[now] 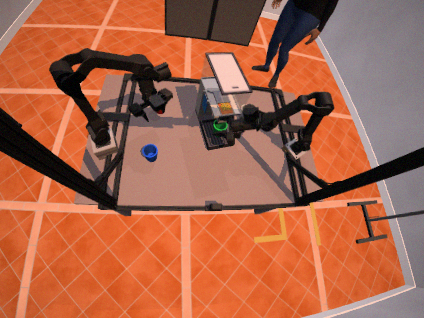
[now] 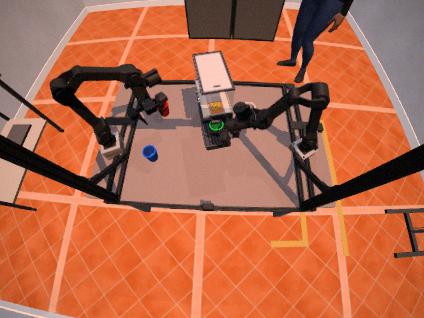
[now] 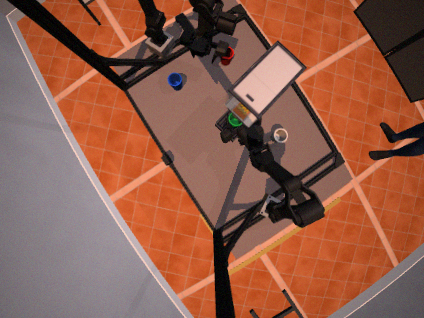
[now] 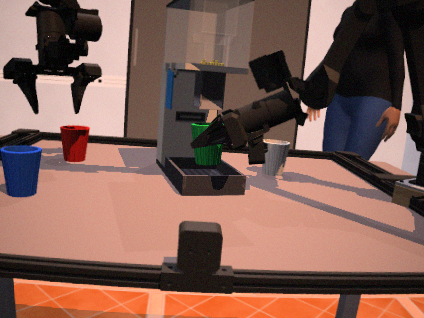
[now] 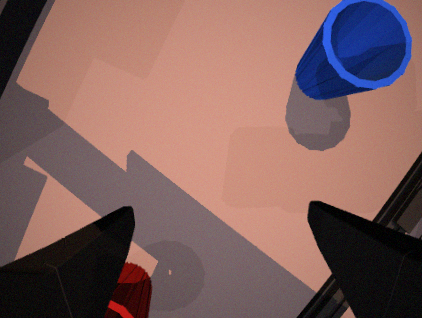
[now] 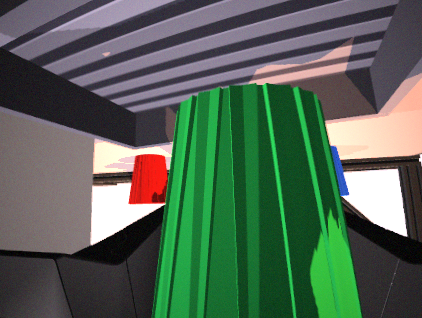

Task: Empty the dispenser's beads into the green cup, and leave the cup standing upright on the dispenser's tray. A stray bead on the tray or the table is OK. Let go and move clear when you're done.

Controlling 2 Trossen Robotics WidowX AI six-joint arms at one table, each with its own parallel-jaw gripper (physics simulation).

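Frame: origin at the left arm's base, x ahead, y left, z up, level; centimetres.
Seen in the pictures: left gripper, fingertip midpoint: [image 1: 155, 117] [image 2: 154, 119] [image 3: 203, 60] [image 4: 57, 113] [image 5: 221, 213]; right gripper, fingertip midpoint: [image 1: 212, 128] [image 2: 210, 128] [image 3: 231, 115] [image 4: 192, 143] [image 6: 244, 210]; left arm's base at its link origin: [image 1: 102, 140] [image 2: 109, 142] [image 3: 159, 39]; right arm's base at its link origin: [image 1: 296, 148] [image 2: 304, 147] [image 3: 273, 208].
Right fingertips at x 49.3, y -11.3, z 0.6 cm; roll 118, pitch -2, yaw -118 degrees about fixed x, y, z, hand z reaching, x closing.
Pixels of each thing's middle, then the offset from my right fingertips to it.
- green cup at the middle of its body: [image 6: 250, 223] [image 4: 208, 143] [image 3: 235, 121] [image 2: 216, 128] [image 1: 219, 129] dx +2.7, dy -1.3, dz +0.3 cm
- dispenser at the middle of its body: [image 4: 199, 90] [image 3: 249, 102] [image 2: 212, 105] [image 1: 218, 105] dx +3.2, dy +5.4, dz +10.0 cm
- red cup at the middle of its body: [image 5: 113, 309] [image 6: 150, 180] [image 4: 74, 143] [image 3: 226, 57] [image 2: 163, 109] dx -18.8, dy +23.7, dz -4.4 cm
- blue cup at the middle of its body: [image 5: 339, 61] [image 6: 323, 172] [image 4: 21, 171] [image 1: 151, 154] [image 2: 151, 154] [image 3: 176, 82] dx -31.0, dy -0.8, dz -4.4 cm
- white cup at the middle of its body: [image 4: 274, 157] [image 3: 277, 136] dx +23.6, dy +5.9, dz -4.4 cm
The green cup [image 1: 220, 126] [image 2: 216, 126] [image 3: 235, 120] [image 4: 208, 155] [image 6: 255, 165] is upright at the back of the dispenser's tray [image 4: 200, 185] [image 6: 112, 117], below the outlet; whether its base touches the tray I cannot tell. My right gripper [image 4: 205, 140] [image 6: 244, 210] is shut on the cup, one finger on each side. Yellow-orange beads [image 1: 225, 106] [image 2: 216, 106] [image 3: 243, 109] [image 4: 212, 63] lie in the dispenser [image 1: 227, 72] [image 2: 214, 72] [image 4: 175, 135]. The cup's inside is too small to make out. My left gripper [image 4: 56, 111] [image 5: 221, 213] is open and empty, high at the left.
A red cup [image 2: 165, 108] [image 3: 227, 56] [image 4: 75, 145] [image 5: 132, 290] stands below my left gripper. A blue cup [image 1: 149, 152] [image 4: 21, 172] [image 5: 367, 45] stands at the left. A white cup [image 3: 280, 135] [image 4: 275, 159] stands right of the dispenser, behind my right gripper.
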